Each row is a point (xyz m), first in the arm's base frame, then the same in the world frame.
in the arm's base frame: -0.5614 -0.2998 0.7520
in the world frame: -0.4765 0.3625 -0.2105
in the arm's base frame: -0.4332 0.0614 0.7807
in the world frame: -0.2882 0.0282 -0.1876
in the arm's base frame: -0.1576 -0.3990 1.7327
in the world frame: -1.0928 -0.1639 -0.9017
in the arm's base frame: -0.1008 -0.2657 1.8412
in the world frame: -1.0951 -0.3424 -0.9317
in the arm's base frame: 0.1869 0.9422 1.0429
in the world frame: 0.1653 -0.9469 -0.4571
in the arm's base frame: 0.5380 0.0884 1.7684
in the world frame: -0.5916 -0.7068 -1.3221
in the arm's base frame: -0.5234 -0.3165 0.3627
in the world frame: -0.1625 0.5819 -0.1298
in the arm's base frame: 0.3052 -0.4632 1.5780
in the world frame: -0.7823 -0.1097 -1.2798
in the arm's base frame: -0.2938 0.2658 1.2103
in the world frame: -0.4723 -0.3985 -0.3600
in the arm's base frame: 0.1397 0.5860 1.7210
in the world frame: -0.5336 -1.0170 -0.7663
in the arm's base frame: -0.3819 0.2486 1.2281
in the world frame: -0.5346 -0.3784 -0.2961
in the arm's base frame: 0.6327 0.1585 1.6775
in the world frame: -0.4472 -0.7316 -1.3483
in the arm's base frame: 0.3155 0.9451 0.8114
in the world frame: 0.4070 -0.8459 -0.4958
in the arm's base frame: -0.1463 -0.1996 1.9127
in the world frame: -1.1445 -0.4274 -0.8883
